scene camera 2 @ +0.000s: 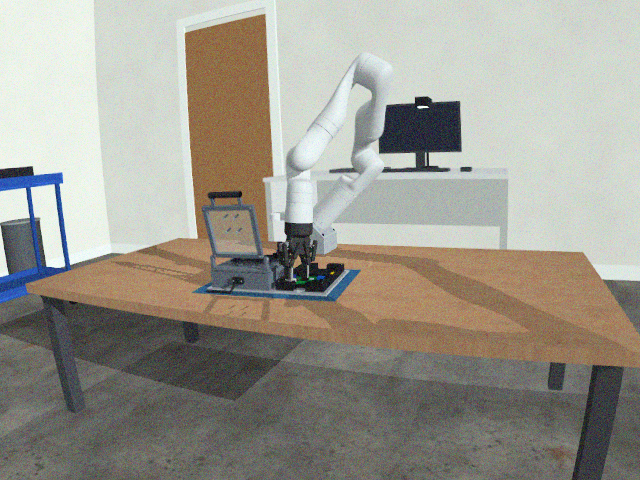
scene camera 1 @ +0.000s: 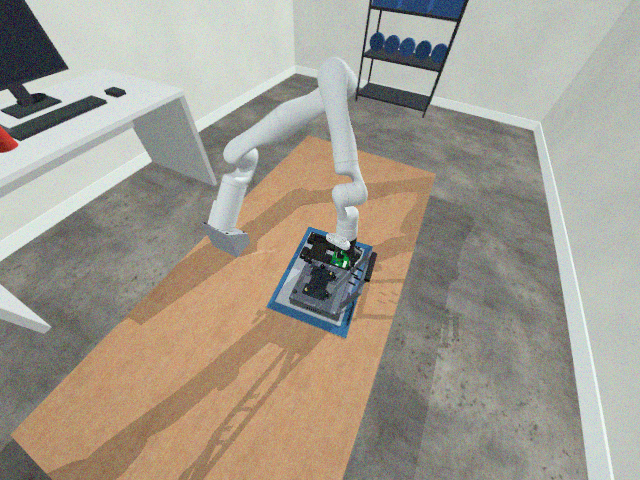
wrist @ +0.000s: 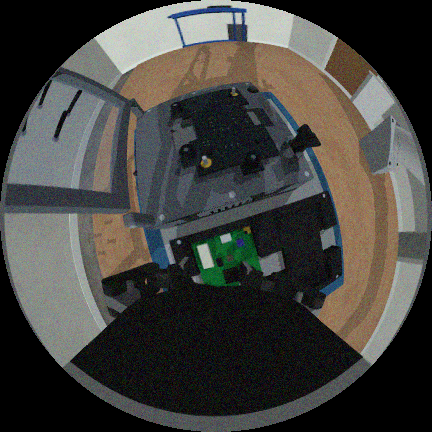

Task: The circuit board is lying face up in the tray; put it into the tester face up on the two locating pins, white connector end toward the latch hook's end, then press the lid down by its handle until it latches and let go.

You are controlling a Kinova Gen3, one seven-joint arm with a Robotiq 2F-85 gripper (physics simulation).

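Frame: origin at the arm's base, x ahead, y up, z right, level; centimetres.
Where they show: gripper, between the fingertips: [scene camera 2: 297,279] [scene camera 1: 344,260] [wrist: 214,267]; arm's base, origin of its link: [scene camera 2: 318,220] [scene camera 1: 222,227].
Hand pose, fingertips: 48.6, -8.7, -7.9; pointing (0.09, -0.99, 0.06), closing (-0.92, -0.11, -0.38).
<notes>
Things, the pixels of their top centre, and the offset from my fingertips, as dx, dy, dz. "*": a spot on its surface instead. Level surfaces: height alone.
- green circuit board, centre of its top: [wrist: 232,279] [scene camera 2: 305,277] [scene camera 1: 342,255] -1.5, +0.3, -2.0
- black tray, a spot on its surface: [wrist: 298,238] [scene camera 1: 318,252] * -11.0, -0.6, -0.3
- handle, centre of its top: [scene camera 2: 224,191] [scene camera 1: 371,265] +8.8, +25.1, +15.1
- black latch hook, centre of its top: [wrist: 315,129] -12.2, +8.3, +8.9
- blue mat, height of its surface: dy -2.2
- wooden table, height of its surface: dy -2.5
The green circuit board [wrist: 225,257] [scene camera 1: 338,258] lies face up in the black tray [wrist: 298,238] [scene camera 1: 315,248] [scene camera 2: 330,270], its white connector to the left in the wrist view. My gripper [wrist: 214,267] [scene camera 1: 343,251] [scene camera 2: 298,269] is down in the tray with a finger on each side of the board, shut on it. The grey tester [wrist: 157,160] [scene camera 1: 310,302] [scene camera 2: 243,273] stands beside the tray, its bed bare with two locating pins [wrist: 204,160] [wrist: 233,92]. Its lid [wrist: 40,141] [scene camera 2: 230,232] stands open and upright, handle [scene camera 2: 225,195] on top. The black latch hook [wrist: 304,139] sits at the tester's right side.
Tester and tray sit on a blue mat [scene camera 1: 305,314] [scene camera 2: 341,289] on the wooden table [scene camera 1: 180,335] [scene camera 2: 465,299]. The arm's base [scene camera 1: 227,240] stands at the table's edge. A white desk with a monitor [scene camera 2: 419,126] and a blue cart [scene camera 2: 30,180] stand off the table.
</notes>
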